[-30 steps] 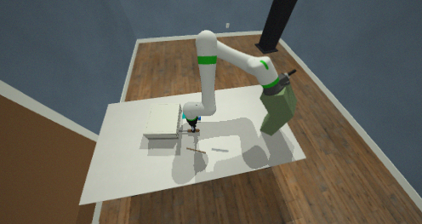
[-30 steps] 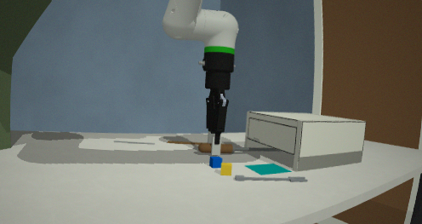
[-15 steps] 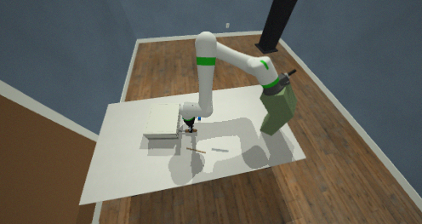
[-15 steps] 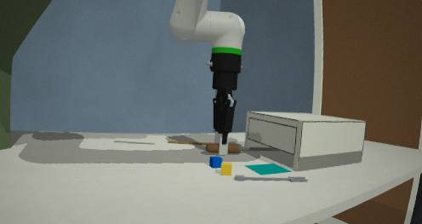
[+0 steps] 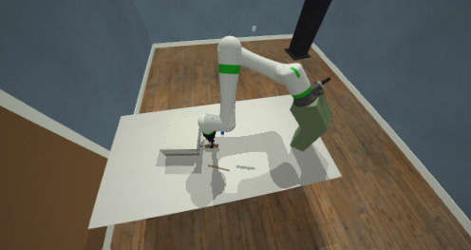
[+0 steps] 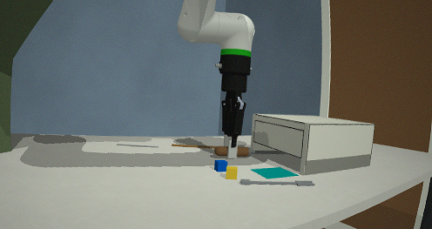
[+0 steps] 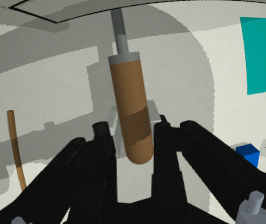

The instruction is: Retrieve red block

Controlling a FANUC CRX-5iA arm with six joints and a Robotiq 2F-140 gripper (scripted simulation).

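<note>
Now: hand 120 mm past the blue block, 110 mm to the left of it and 30 mm above it. Round my hand: teal square 200 mm to the right, 40 mm below, 10 mm behind; then thin wooden stick 190 mm to the left, 30 mm below; then hooked tool 130 mm ahead, 80 mm to the right, 20 mm below.
</note>
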